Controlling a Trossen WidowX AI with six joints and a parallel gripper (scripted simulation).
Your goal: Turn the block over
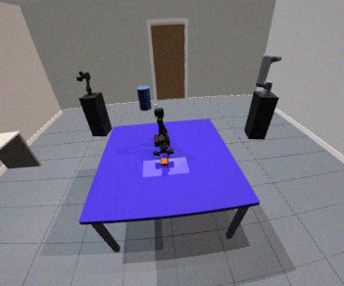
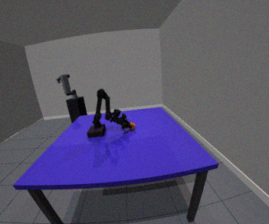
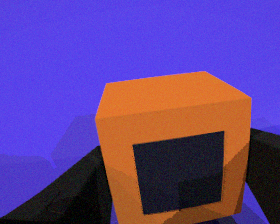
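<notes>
My gripper tip is now 2 cm past the orange block and 1 cm above it.
</notes>
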